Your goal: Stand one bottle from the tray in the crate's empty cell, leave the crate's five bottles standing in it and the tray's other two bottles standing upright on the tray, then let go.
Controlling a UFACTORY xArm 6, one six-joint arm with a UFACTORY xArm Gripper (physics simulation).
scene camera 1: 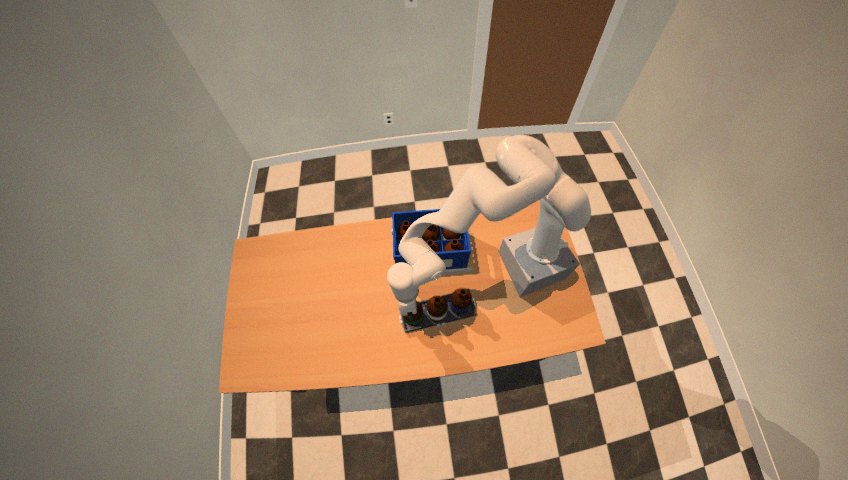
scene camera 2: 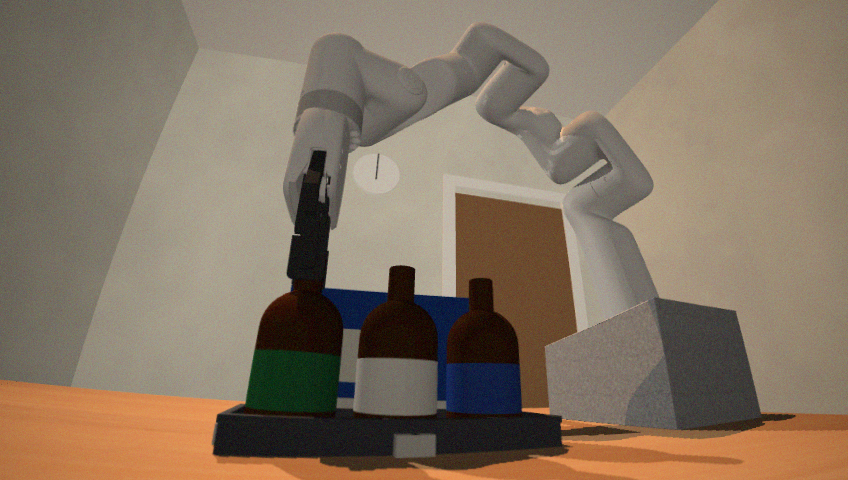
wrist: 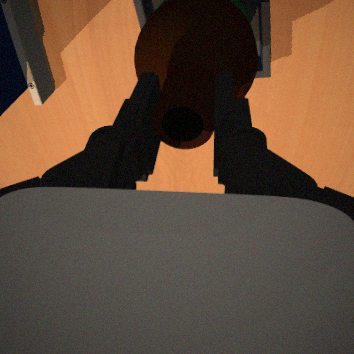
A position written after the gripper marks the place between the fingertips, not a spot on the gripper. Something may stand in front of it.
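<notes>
A white-labelled bottle (scene camera 2: 397, 367) and a green-labelled brown bottle (scene camera 2: 295, 370) share the scene with a blue-labelled bottle (scene camera 2: 483, 380), and in the wrist view the blue-labelled bottle is out of frame. The robot's gripper (scene camera 2: 306, 284), (wrist: 188, 98) is visible as well.
</notes>
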